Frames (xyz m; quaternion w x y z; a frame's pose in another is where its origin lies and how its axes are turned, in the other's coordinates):
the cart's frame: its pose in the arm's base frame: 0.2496 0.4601 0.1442 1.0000 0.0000 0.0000 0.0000
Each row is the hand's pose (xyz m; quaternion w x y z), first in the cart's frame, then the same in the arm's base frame.
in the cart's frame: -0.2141 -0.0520 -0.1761 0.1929 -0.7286 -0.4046 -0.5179
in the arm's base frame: 0.0355 0.4081 -0.0319 0.1929 -0.7286 -0.4046 -0.5179
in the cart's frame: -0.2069 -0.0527 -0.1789 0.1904 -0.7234 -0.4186 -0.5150
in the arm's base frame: 0.0427 0.4074 -0.0347 0.1904 -0.7234 -0.4186 -0.5150
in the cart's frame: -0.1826 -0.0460 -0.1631 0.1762 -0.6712 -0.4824 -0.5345
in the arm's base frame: 0.0670 0.4141 -0.0189 0.1762 -0.6712 -0.4824 -0.5345
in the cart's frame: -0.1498 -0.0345 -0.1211 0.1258 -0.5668 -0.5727 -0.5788
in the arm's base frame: 0.0998 0.4256 0.0231 0.1258 -0.5668 -0.5727 -0.5788
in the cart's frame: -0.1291 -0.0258 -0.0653 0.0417 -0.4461 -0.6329 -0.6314
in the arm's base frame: 0.1205 0.4343 0.0789 0.0417 -0.4461 -0.6329 -0.6314
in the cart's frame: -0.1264 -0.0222 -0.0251 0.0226 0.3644 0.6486 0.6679
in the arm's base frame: 0.1232 0.4379 0.1191 0.0226 0.3644 0.6486 0.6679
